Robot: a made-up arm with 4 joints. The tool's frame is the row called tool.
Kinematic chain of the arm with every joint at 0, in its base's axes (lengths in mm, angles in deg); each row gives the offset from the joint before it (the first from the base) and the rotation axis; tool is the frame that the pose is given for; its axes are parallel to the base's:
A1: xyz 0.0 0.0 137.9 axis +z
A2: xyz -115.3 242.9 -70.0 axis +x
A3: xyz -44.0 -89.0 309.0 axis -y
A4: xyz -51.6 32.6 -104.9 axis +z
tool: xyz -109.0 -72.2 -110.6
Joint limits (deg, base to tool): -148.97..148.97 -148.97..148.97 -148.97..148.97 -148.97..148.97
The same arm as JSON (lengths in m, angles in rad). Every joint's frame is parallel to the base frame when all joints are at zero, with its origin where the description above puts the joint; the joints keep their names.
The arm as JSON. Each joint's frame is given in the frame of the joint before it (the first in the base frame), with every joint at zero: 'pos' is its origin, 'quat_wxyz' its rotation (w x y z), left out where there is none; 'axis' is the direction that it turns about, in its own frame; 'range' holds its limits. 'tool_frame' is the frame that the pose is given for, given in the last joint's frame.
{"length_unit": "m", "angle_unit": "rad", "joints": [{"joint": "A1", "pos": [0.0, 0.0, 0.1379], "axis": [0.0, 0.0, 1.0], "range": [-2.6, 2.6]}, {"joint": "A2", "pos": [-0.1153, 0.2429, -0.07], "axis": [1.0, 0.0, 0.0], "range": [-2.6, 2.6]}, {"joint": "A3", "pos": [-0.044, -0.089, 0.309], "axis": [0.0, -1.0, 0.0], "range": [-2.6, 2.6]}, {"joint": "A4", "pos": [-0.0516, 0.0326, -0.1049], "axis": [0.0, 0.0, 1.0], "range": [-2.6, 2.6]}], "tool_frame": {"pos": [-0.109, -0.0722, -0.1106]}}
